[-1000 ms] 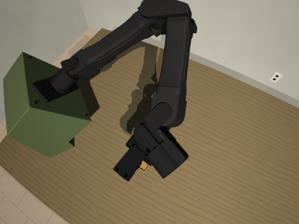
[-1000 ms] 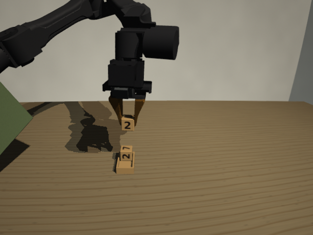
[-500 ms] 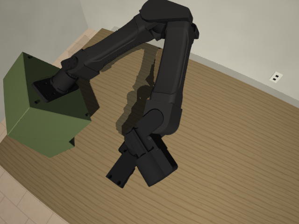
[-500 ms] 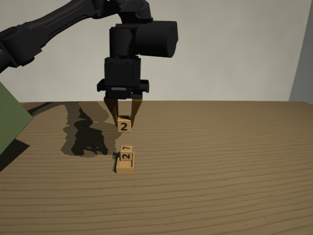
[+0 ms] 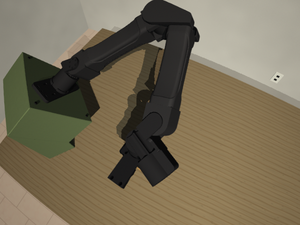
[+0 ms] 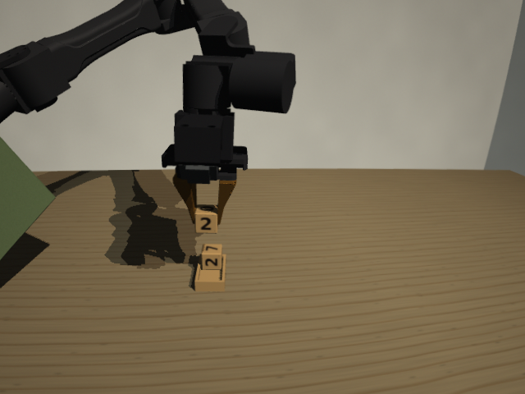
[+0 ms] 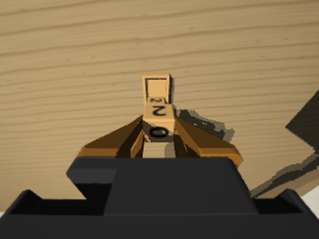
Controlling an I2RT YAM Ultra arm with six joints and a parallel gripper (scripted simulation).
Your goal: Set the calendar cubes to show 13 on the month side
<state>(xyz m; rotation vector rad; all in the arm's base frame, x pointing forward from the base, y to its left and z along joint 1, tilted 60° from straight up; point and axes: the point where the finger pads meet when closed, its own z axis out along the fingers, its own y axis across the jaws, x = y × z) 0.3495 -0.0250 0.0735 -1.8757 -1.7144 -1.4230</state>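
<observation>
Right now the wooden tray is 1 cm to the left of my hand and 10 cm below it. The rest, counted from my hand: wooden cube (right at my hand).
</observation>
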